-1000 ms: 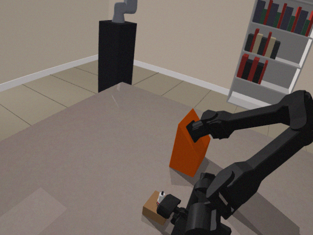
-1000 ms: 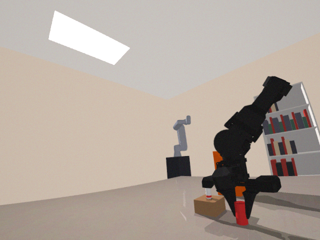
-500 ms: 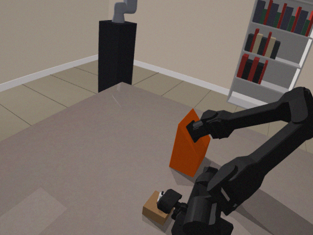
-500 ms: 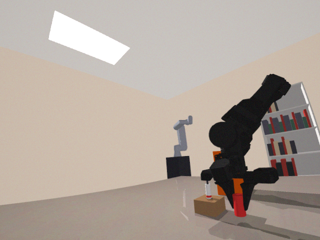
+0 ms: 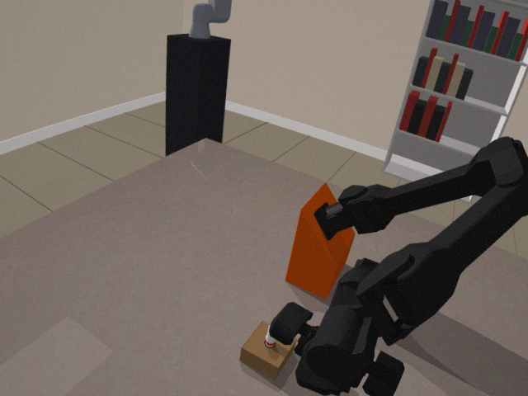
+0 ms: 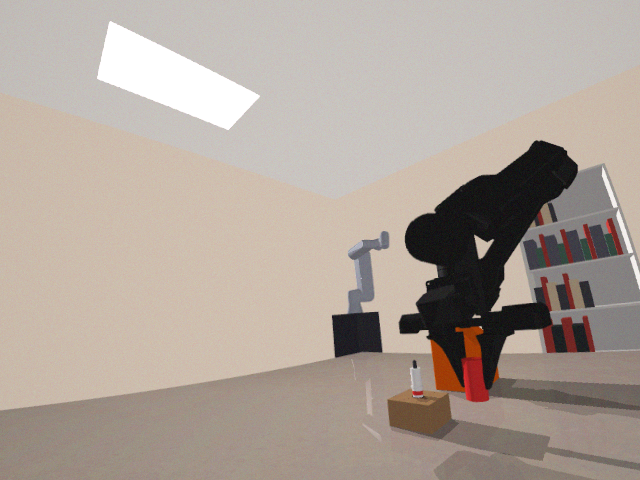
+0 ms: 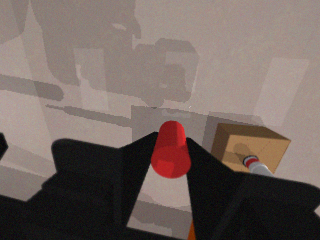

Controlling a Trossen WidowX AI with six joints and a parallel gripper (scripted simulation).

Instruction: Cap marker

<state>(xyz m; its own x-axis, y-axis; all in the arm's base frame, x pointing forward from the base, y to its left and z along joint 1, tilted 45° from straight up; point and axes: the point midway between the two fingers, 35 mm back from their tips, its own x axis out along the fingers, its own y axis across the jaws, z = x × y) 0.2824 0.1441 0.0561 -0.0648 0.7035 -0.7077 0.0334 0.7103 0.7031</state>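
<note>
Right now the tan holder block is 30 mm behind my gripper tip, 110 mm to the right of it and 50 mm below it. Also, from my gripper tip: red cap: 10 mm above.
</note>
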